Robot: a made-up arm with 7 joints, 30 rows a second.
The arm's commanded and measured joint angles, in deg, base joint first. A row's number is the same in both.
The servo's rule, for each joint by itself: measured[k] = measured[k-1] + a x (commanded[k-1-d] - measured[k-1]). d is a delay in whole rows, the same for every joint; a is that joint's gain. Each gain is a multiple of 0.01, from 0.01 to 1. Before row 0 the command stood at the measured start. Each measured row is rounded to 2 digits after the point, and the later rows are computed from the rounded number. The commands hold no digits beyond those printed.
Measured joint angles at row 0:
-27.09 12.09 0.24 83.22 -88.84 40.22 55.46
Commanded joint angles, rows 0 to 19:
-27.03 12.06 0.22 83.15 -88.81 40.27 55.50
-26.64 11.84 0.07 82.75 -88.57 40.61 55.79
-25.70 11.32 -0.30 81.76 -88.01 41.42 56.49
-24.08 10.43 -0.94 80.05 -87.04 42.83 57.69
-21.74 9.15 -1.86 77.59 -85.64 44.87 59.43
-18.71 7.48 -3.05 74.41 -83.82 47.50 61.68
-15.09 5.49 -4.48 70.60 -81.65 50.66 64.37
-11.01 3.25 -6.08 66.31 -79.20 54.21 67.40
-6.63 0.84 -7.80 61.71 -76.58 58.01 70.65
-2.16 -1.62 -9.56 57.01 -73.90 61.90 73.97
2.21 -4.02 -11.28 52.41 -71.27 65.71 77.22
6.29 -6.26 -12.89 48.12 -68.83 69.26 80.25
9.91 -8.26 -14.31 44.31 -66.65 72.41 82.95
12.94 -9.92 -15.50 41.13 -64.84 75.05 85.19
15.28 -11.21 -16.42 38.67 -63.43 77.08 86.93
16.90 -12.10 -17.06 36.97 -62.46 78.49 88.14
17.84 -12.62 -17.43 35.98 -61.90 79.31 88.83
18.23 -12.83 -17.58 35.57 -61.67 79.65 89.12
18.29 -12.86 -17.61 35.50 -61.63 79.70 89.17
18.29 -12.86 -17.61 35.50 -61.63 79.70 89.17
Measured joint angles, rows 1 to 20:
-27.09 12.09 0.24 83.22 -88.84 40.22 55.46
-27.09 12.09 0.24 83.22 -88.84 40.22 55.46
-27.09 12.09 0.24 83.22 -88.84 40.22 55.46
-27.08 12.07 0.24 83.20 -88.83 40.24 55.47
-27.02 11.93 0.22 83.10 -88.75 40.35 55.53
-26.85 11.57 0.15 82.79 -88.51 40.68 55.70
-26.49 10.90 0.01 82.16 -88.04 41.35 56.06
-25.87 9.87 -0.23 81.11 -87.27 42.44 56.67
-24.94 8.46 -0.60 79.57 -86.17 44.01 57.57
-23.66 6.71 -1.10 77.51 -84.72 46.07 58.79
-22.02 4.67 -1.75 74.93 -82.95 48.59 60.34
-20.02 2.41 -2.54 71.89 -80.91 51.51 62.20
-17.70 0.03 -3.45 68.47 -78.67 54.73 64.32
-15.11 -2.36 -4.47 64.78 -76.30 58.13 66.64
-12.33 -4.66 -5.56 60.95 -73.91 61.58 69.09
-9.44 -6.78 -6.70 57.12 -71.59 64.94 71.58
-6.53 -8.63 -7.84 53.44 -69.43 68.07 74.03
-3.69 -10.15 -8.96 50.04 -67.51 70.86 76.35
-1.01 -11.30 -10.01 47.03 -65.89 73.23 78.47
1.44 -12.08 -10.97 44.49 -64.61 75.11 80.33
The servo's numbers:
d 3
a 0.13 0.59 0.13 0.23 0.32 0.31 0.18

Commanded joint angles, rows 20 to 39:
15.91 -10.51 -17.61 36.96 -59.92 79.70 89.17
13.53 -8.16 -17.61 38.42 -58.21 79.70 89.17
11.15 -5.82 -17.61 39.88 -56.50 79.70 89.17
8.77 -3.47 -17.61 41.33 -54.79 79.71 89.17
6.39 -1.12 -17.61 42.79 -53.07 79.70 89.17
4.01 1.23 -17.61 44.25 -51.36 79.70 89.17
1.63 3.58 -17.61 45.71 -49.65 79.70 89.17
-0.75 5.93 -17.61 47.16 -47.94 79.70 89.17
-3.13 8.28 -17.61 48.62 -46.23 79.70 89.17
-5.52 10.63 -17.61 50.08 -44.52 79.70 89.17
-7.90 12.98 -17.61 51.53 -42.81 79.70 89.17
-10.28 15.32 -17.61 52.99 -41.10 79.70 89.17
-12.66 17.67 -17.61 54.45 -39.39 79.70 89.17
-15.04 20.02 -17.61 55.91 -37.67 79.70 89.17
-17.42 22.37 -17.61 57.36 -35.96 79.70 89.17
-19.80 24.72 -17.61 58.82 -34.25 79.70 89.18
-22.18 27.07 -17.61 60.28 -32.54 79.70 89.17
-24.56 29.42 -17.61 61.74 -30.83 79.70 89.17
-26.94 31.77 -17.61 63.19 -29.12 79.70 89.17
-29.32 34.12 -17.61 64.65 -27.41 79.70 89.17
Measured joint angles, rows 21 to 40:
3.62 -12.52 -11.83 42.44 -63.67 76.52 81.91
5.53 -12.72 -12.58 40.84 -63.02 77.51 83.22
7.19 -12.80 -13.23 39.61 -62.58 78.19 84.29
8.32 -11.45 -13.80 39.00 -61.73 78.66 85.17
9.00 -9.51 -14.30 38.87 -60.60 78.98 85.89
9.28 -7.33 -14.73 39.10 -59.29 79.20 86.48
9.21 -5.05 -15.10 39.61 -57.85 79.36 86.96
8.84 -2.73 -15.43 40.34 -56.32 79.47 87.36
8.21 -0.39 -15.71 41.24 -54.73 79.54 87.69
7.35 1.95 -15.96 42.27 -53.10 79.59 87.96
6.30 4.30 -16.17 43.39 -51.45 79.62 88.18
5.07 6.65 -16.36 44.59 -49.78 79.64 88.36
3.69 9.00 -16.52 45.85 -48.10 79.66 88.51
2.18 11.35 -16.66 47.16 -46.41 79.67 88.63
0.56 13.69 -16.78 48.50 -44.71 79.68 88.73
-1.16 16.04 -16.89 49.87 -43.01 79.69 88.81
-2.96 18.39 -16.98 51.26 -41.30 79.69 88.87
-4.84 20.74 -17.06 52.66 -39.59 79.69 88.92
-6.78 23.09 -17.13 54.08 -37.88 79.69 88.97
-8.78 25.44 -17.19 55.51 -36.17 79.69 89.01

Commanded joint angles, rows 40 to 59:
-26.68 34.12 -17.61 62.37 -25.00 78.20 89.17
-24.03 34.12 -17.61 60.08 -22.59 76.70 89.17
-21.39 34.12 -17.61 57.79 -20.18 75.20 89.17
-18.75 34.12 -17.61 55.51 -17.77 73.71 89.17
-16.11 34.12 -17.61 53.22 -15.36 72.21 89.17
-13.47 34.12 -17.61 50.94 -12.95 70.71 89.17
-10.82 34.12 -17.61 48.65 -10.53 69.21 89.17
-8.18 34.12 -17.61 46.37 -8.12 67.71 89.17
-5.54 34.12 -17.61 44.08 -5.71 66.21 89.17
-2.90 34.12 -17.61 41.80 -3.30 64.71 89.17
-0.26 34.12 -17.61 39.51 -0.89 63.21 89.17
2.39 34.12 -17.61 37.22 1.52 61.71 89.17
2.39 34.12 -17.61 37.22 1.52 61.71 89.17
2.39 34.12 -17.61 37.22 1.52 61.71 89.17
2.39 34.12 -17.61 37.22 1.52 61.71 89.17
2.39 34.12 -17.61 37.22 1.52 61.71 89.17
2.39 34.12 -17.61 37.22 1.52 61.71 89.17
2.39 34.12 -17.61 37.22 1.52 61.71 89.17
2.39 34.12 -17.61 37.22 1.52 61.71 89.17
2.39 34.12 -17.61 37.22 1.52 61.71 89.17
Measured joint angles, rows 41 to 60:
-10.83 27.79 -17.24 56.94 -34.46 79.69 89.04
-12.92 30.14 -17.29 58.38 -32.75 79.69 89.06
-15.05 32.49 -17.33 59.82 -31.04 79.69 89.08
-16.56 33.45 -17.37 60.41 -29.11 79.23 89.10
-17.53 33.85 -17.40 60.33 -27.02 78.45 89.11
-18.03 34.01 -17.43 59.75 -24.83 77.44 89.12
-18.12 34.07 -17.45 58.77 -22.57 76.28 89.13
-17.86 34.10 -17.47 57.49 -20.26 75.02 89.14
-17.29 34.11 -17.49 55.98 -17.92 73.68 89.15
-16.45 34.12 -17.51 54.29 -15.56 72.29 89.15
-15.37 34.12 -17.52 52.47 -13.18 70.87 89.15
-14.09 34.12 -17.53 50.54 -10.79 69.43 89.15
-12.64 34.12 -17.54 48.53 -8.39 67.97 89.15
-11.03 34.12 -17.55 46.46 -5.99 66.49 89.15
-9.29 34.12 -17.56 44.33 -3.59 65.01 89.15
-7.77 34.12 -17.57 42.69 -1.95 63.99 89.15
-6.45 34.12 -17.58 41.43 -0.84 63.28 89.15
-5.30 34.12 -17.58 40.46 -0.08 62.79 89.15
-4.30 34.12 -17.58 39.71 0.43 62.46 89.15
-3.43 34.12 -17.58 39.14 0.78 62.23 89.15

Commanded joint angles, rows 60 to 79:
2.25 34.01 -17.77 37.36 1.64 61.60 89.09
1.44 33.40 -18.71 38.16 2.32 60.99 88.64
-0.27 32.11 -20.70 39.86 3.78 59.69 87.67
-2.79 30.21 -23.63 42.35 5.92 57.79 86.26
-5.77 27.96 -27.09 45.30 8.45 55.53 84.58
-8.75 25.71 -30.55 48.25 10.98 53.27 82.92
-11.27 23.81 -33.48 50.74 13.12 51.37 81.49
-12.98 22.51 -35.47 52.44 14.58 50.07 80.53
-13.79 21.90 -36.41 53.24 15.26 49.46 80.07
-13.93 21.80 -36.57 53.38 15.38 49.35 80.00
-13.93 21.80 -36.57 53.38 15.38 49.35 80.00
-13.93 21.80 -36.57 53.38 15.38 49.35 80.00
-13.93 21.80 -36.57 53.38 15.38 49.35 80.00
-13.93 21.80 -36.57 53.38 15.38 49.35 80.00
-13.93 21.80 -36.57 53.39 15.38 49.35 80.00
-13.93 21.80 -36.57 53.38 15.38 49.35 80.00
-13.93 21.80 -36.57 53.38 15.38 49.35 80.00
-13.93 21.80 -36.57 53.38 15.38 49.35 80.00
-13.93 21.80 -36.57 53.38 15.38 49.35 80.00
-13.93 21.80 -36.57 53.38 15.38 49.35 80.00
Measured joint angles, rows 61 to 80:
-2.67 34.12 -17.58 38.70 1.02 62.07 89.15
-2.01 34.12 -17.58 38.36 1.18 61.96 89.15
-1.44 34.12 -17.58 38.10 1.29 61.88 89.15
-0.96 34.06 -17.60 37.93 1.40 61.79 89.14
-0.65 33.67 -17.74 37.98 1.69 61.54 89.05
-0.60 32.75 -18.12 38.41 2.36 60.97 88.80
-0.88 31.25 -18.84 39.32 3.50 59.98 88.34
-1.52 29.31 -19.91 40.70 5.08 58.60 87.66
-2.46 27.19 -21.29 42.44 6.97 56.95 86.81
-3.61 25.20 -22.87 44.35 8.94 55.22 85.85
-4.83 23.61 -24.51 46.21 10.74 53.62 84.89
-5.99 22.60 -26.06 47.83 12.19 52.33 84.02
-7.02 22.13 -27.43 49.11 13.21 51.41 83.30
-7.92 21.94 -28.62 50.09 13.90 50.77 82.71
-8.70 21.86 -29.65 50.85 14.37 50.33 82.22
-9.38 21.82 -30.55 51.43 14.69 50.03 81.82
-9.97 21.81 -31.33 51.88 14.91 49.82 81.49
-10.48 21.80 -32.01 52.23 15.06 49.67 81.22
-10.93 21.80 -32.60 52.49 15.16 49.57 81.00
-11.32 21.80 -33.12 52.69 15.23 49.50 80.82

